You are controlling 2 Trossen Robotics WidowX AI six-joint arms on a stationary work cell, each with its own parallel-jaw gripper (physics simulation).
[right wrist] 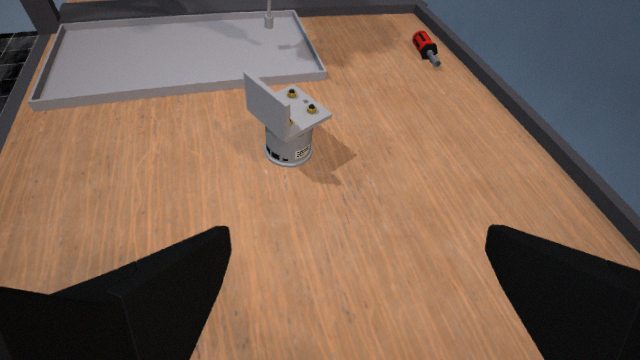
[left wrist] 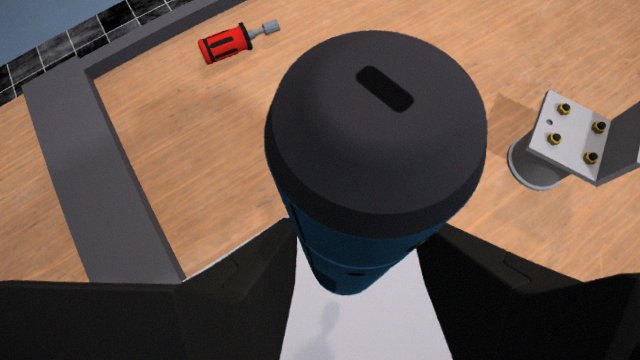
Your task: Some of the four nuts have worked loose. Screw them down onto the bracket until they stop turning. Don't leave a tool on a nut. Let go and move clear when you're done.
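Frame: origin at the left arm's base, x ahead, y left, z up, level; metres.
Where they show: left gripper, between the fingertips: (left wrist: 356, 230); right gripper, between the fingertips: (right wrist: 357, 238).
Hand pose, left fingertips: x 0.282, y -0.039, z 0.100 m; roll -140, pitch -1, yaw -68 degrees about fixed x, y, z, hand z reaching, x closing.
After its pixels a point has its place.
The blue powered driver (left wrist: 345, 250) {x 0.268, y -0.038, z 0.144 m} with a dark end cap stands upright in my left gripper (left wrist: 356, 230) {x 0.282, y -0.039, z 0.100 m}, which is shut on its body. In the right wrist view the driver's grey shaft and socket (right wrist: 269, 21) {x 0.288, y -0.047, z -0.060 m} point down at the tray's right end; its body is out of view. The grey L-shaped bracket (left wrist: 574, 131) {x 0.472, y -0.197, z -0.050 m} (right wrist: 267, 109) {x 0.469, y -0.233, z -0.029 m} sits on a round grey base (left wrist: 536, 167) {x 0.443, y -0.184, z -0.083 m} (right wrist: 290, 147) {x 0.489, y -0.217, z -0.082 m}. Brass nuts (left wrist: 555, 138) {x 0.451, y -0.176, z -0.042 m} (right wrist: 312, 108) {x 0.491, y -0.184, z -0.042 m} sit on its flat plate; how tight they are I cannot tell. My right gripper (right wrist: 357, 238) {x 0.646, y -0.363, z 0.094 m} is open and empty, nearer than the bracket.
A grey tray (left wrist: 310, 330) {x 0.231, y -0.036, z -0.112 m} (right wrist: 150, 92) {x 0.256, y -0.257, z -0.106 m} lies under the driver and behind the bracket in the right wrist view. A red hand nut driver (left wrist: 225, 44) {x 0.470, y 0.166, z -0.091 m} (right wrist: 424, 44) {x 0.483, y 0.155, z -0.092 m} lies on the wooden table near the dark edge rail (left wrist: 95, 165) {x 0.290, y 0.226, z -0.096 m} (right wrist: 505, 105). The bracket's upright wall rises beside the nuts.
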